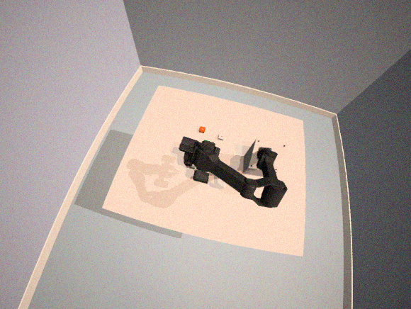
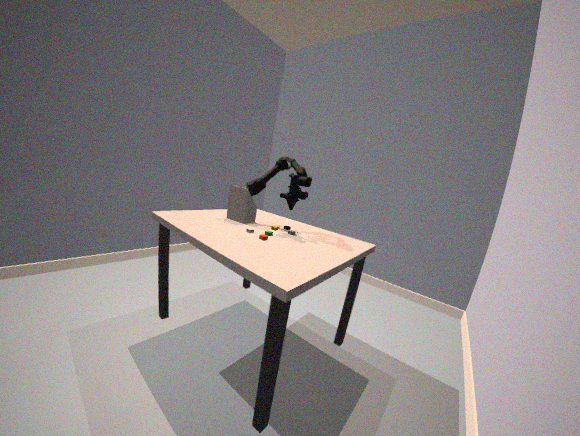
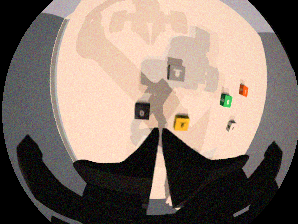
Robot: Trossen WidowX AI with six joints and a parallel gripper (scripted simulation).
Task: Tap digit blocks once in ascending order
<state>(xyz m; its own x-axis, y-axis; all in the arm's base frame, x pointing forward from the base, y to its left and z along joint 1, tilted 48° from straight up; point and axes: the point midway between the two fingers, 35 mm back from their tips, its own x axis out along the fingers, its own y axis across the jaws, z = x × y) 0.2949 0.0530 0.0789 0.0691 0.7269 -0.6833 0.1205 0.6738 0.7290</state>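
My gripper tip is now 29 cm to the left of the orange-red block, 12 cm above it and 3 cm short of it. The rest, counted from my gripper tip: pale grey block 12 cm below, 6 cm ahead, 5 cm to the right; then black block 12 cm below, 3 cm to the left, 2 cm behind; then yellow block 12 cm below, 6 cm to the right, 6 cm behind.
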